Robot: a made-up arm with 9 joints. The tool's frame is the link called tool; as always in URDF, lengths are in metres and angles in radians.
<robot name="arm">
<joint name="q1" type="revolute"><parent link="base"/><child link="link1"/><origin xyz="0.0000 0.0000 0.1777" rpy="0.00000 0.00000 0.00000"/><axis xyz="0 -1 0"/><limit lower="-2.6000" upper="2.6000"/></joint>
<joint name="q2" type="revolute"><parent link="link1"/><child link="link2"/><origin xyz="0.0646 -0.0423 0.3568" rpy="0.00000 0.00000 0.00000"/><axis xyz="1 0 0"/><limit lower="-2.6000" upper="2.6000"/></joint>
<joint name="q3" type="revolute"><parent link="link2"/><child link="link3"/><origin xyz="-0.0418 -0.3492 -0.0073" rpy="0.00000 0.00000 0.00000"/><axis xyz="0 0 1"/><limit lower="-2.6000" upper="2.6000"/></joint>
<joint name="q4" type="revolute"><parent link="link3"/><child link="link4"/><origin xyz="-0.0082 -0.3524 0.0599" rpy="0.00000 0.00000 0.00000"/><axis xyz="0 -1 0"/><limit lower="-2.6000" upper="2.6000"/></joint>
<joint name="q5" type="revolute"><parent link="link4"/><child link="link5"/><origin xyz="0.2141 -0.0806 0.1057" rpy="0.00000 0.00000 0.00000"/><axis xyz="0 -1 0"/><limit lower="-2.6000" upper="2.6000"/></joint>
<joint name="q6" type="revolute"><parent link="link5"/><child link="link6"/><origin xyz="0.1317 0.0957 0.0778" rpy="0.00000 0.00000 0.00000"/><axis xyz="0 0 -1"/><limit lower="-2.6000" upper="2.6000"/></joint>
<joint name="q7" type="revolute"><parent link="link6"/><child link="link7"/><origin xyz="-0.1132 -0.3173 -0.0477" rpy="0.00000 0.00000 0.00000"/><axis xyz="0 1 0"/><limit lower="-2.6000" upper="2.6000"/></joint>
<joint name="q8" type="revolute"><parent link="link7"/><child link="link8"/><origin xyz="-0.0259 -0.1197 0.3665" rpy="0.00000 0.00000 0.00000"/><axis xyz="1 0 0"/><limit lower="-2.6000" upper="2.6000"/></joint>
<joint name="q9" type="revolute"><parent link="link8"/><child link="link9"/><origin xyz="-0.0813 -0.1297 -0.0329" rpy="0.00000 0.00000 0.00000"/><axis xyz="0 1 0"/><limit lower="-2.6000" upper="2.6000"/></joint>
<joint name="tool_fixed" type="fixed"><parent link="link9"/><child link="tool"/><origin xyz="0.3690 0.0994 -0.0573" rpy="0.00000 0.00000 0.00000"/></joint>
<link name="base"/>
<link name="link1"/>
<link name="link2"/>
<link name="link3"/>
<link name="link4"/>
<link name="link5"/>
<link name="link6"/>
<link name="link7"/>
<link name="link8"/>
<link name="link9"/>
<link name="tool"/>
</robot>
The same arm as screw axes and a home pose.
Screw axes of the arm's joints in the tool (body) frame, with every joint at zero. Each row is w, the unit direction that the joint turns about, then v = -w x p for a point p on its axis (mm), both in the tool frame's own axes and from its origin. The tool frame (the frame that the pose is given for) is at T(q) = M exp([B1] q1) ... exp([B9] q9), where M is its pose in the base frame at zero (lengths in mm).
B1 = (0, -1, 0, -821.5, 0.0, 509.0)
B2 = (1, 0, 0, 0.0, -464.7, -1153.8)
B3 = (0, 0, 1, 804.6, 486.2, 0.0)
B4 = (0, -1, 0, -412.1, 0.0, 494.4)
B5 = (0, -1, 0, -306.4, 0.0, 280.3)
B6 = (0, 0, -1, -467.3, -148.6, 0.0)
B7 = (0, 1, 0, 276.3, 0.0, -261.8)
B8 = (1, 0, 0, 0.0, 90.2, -30.3)
B9 = (0, 1, 0, -57.3, 0.0, -369.0)
M: xyz 509.0 -1196.1 999.2 (mm) rpy 0.00 0.00 0.00 (deg, as in URDF)
Joint limits (deg, base to tool): -148.97..148.97 -148.97..148.97 -148.97..148.97 -148.97..148.97 -148.97..148.97 -148.97..148.97 -148.97..148.97 -148.97..148.97 -148.97..148.97

